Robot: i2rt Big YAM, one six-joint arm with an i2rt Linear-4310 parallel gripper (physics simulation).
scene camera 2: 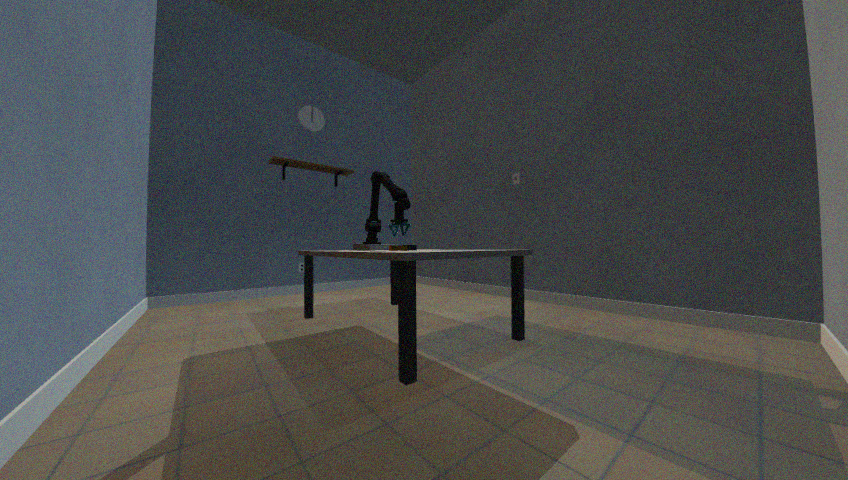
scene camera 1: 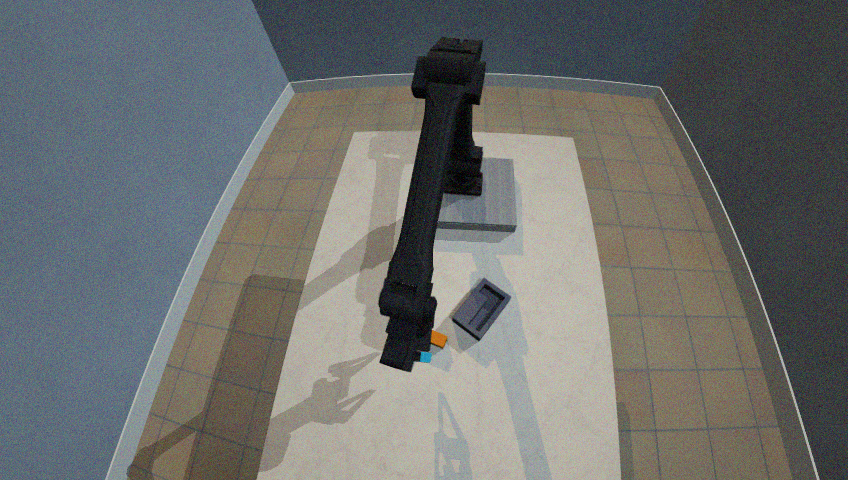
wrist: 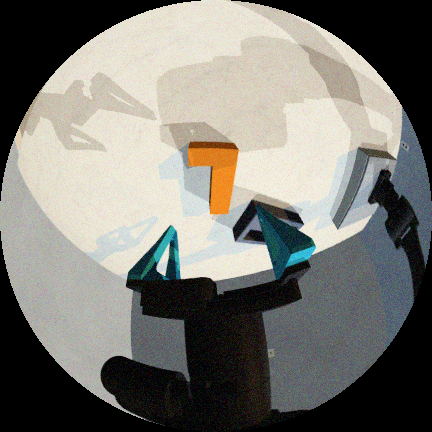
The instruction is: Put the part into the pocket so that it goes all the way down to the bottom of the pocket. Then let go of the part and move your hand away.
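Frame: origin at the arm's base, x up, y left, z back, level; millimetres.
Where they show: gripper, fingertip midpoint: (scene camera 2: 399, 236) (wrist: 213, 218); arm's base, link origin: (scene camera 2: 371, 244) (scene camera 1: 463, 184) (wrist: 378, 185).
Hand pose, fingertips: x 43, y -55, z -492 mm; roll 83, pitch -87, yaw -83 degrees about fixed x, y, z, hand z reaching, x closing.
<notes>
Things, the pixels of their top centre, and the offset from my fingertips.
- orange L-shaped part, top centre: (wrist: 211, 185) (scene camera 1: 422, 338) (scene camera 2: 398, 245) dx -59, dy -2, dz +2 mm
- dark grey block, top centre: (wrist: 271, 233) (scene camera 1: 482, 306) dx -52, dy +139, dz +101 mm
The orange L-shaped part (scene camera 1: 439, 339) (wrist: 224, 162) lies on the table, outside the pocket. The arm hides some of it in scene camera 1. The dark grey block (scene camera 1: 470, 304) (wrist: 244, 223) with the pocket sits to the right of the part in scene camera 1, a short gap away. Its recess shows with no part in it. My gripper (scene camera 2: 399, 232) (wrist: 213, 218) is open and empty, with its teal fingers spread wide and pointing down above the table near the part. In scene camera 1 the arm hides most of the gripper. In the wrist view the right finger covers some of the block.
The arm's base stands on a grey plate (scene camera 1: 496, 196) (wrist: 352, 189) behind the block. The white table (scene camera 1: 559, 380) (scene camera 2: 464, 253) carries the plate, block and part. A wooden shelf (scene camera 2: 310, 166) is on the far wall.
</notes>
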